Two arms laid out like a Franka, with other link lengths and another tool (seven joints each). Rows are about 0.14 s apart.
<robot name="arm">
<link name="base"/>
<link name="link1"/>
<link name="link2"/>
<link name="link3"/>
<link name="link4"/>
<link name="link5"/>
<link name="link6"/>
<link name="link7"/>
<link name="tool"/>
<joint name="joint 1" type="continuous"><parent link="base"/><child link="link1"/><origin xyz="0 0 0.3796"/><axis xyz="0 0 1"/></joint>
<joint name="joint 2" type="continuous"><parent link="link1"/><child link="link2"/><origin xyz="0 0 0" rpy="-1.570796 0 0"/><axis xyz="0 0 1"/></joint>
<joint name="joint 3" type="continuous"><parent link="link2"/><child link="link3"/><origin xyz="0 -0.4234 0" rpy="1.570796 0 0"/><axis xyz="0 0 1"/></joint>
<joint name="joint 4" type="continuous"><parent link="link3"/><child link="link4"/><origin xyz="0.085 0 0" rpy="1.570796 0 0"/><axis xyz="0 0 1"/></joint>
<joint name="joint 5" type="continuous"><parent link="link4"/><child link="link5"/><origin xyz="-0.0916 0.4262 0" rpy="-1.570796 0 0"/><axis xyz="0 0 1"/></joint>
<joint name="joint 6" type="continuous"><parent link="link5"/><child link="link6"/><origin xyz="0 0 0" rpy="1.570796 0 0"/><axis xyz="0 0 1"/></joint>
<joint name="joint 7" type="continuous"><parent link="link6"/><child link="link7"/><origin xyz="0.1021 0 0" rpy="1.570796 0 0"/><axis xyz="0 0 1"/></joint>
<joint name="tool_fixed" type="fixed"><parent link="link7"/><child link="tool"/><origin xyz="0.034 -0.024 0.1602" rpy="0 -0.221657 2.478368"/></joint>
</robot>
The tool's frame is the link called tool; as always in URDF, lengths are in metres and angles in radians. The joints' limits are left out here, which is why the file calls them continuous.
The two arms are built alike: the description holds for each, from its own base.
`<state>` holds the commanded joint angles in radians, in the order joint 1, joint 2, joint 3, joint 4, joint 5, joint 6, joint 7, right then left.
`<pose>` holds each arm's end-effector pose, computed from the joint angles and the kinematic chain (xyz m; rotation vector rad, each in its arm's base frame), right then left.
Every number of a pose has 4 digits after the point. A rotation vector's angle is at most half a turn.
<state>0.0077 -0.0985 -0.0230 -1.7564 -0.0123 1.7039 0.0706 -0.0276 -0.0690 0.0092 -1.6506 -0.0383 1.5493 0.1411</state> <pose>0.6206 0.0096 0.7096 -0.8292 2.7661 0.0582 0.6168 0.0016 0.7296 -0.7422 2.8739 0.0393</pose>
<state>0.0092 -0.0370 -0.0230 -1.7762 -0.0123 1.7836 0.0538 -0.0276 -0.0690 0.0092 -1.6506 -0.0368 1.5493 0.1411</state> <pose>0.6493 0.0114 0.6705 -0.8567 2.7605 0.0597 0.6168 0.0018 0.7296 -0.7419 2.8736 0.0414</pose>
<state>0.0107 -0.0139 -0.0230 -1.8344 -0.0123 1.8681 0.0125 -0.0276 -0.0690 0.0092 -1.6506 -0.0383 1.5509 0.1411</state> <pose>0.6587 0.0140 0.6338 -0.9171 2.7400 0.0634 0.6171 0.0016 0.7298 -0.7420 2.8724 0.0386</pose>
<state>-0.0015 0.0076 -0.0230 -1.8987 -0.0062 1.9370 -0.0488 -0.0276 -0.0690 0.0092 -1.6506 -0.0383 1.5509 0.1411</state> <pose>0.6609 0.0089 0.5924 -0.9859 2.7329 0.0852 0.6171 0.0016 0.7298 -0.7420 2.8724 0.0386</pose>
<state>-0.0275 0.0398 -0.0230 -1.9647 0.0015 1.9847 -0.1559 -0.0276 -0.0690 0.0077 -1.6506 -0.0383 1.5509 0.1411</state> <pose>0.6564 -0.0039 0.5405 -1.1032 2.7368 0.1358 0.6171 0.0006 0.7298 -0.7398 2.8729 0.0386</pose>
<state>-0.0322 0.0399 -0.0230 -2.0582 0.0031 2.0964 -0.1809 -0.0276 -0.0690 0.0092 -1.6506 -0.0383 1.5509 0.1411</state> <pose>0.6479 -0.0057 0.5036 -1.1255 2.7105 0.1287 0.6171 0.0016 0.7298 -0.7420 2.8724 0.0386</pose>
